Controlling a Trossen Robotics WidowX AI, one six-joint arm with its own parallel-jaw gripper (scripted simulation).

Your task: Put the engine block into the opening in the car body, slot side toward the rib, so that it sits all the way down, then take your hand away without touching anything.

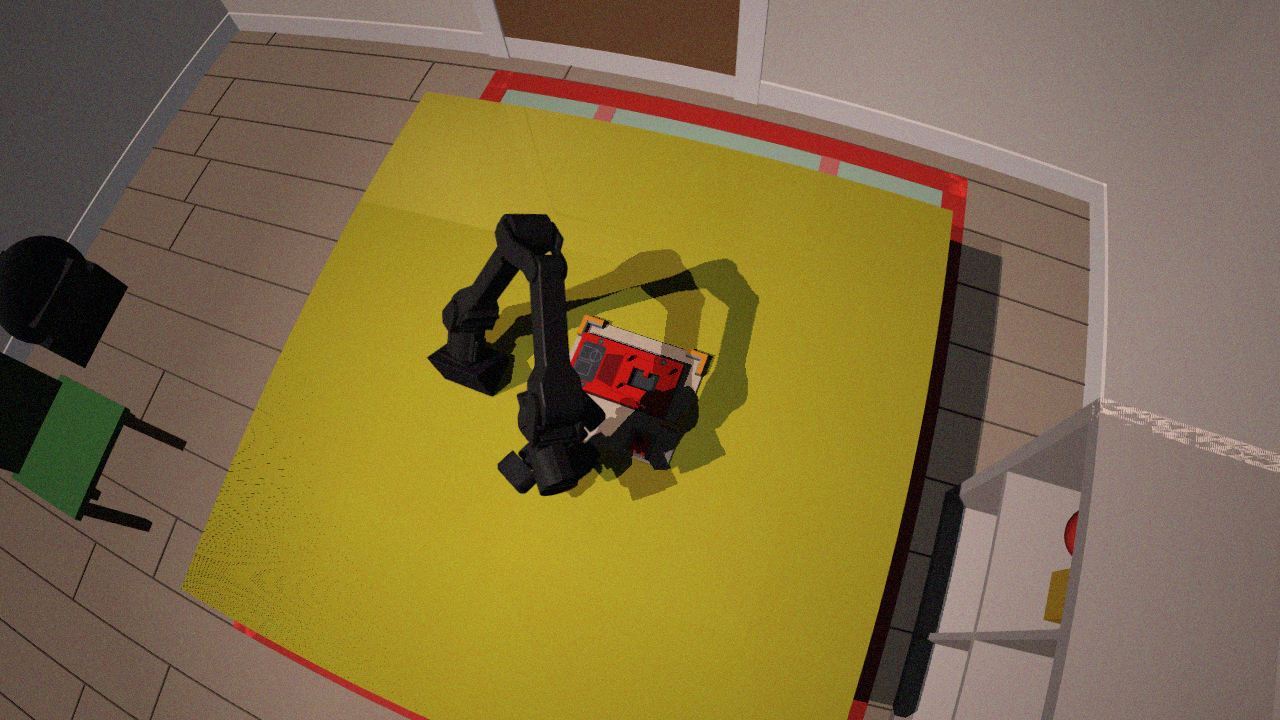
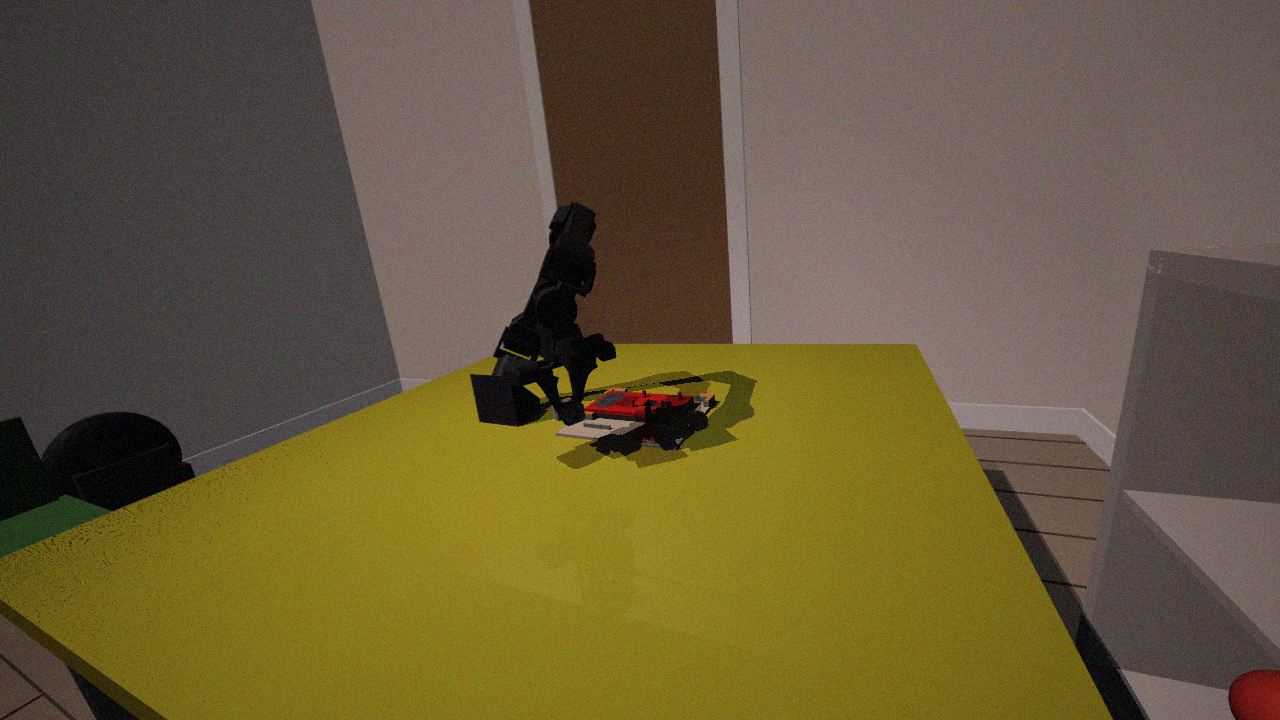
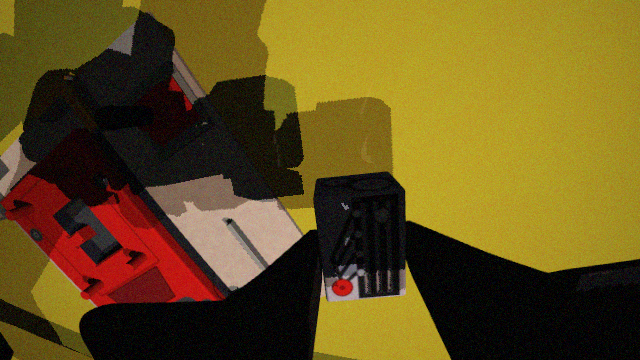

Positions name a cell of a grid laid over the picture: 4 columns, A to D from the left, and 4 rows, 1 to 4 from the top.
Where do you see a beige base plate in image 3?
B3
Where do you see a beige base plate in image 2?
C3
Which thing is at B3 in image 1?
The gripper.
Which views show the gripper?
Image 1, image 2 and image 3: all of them.
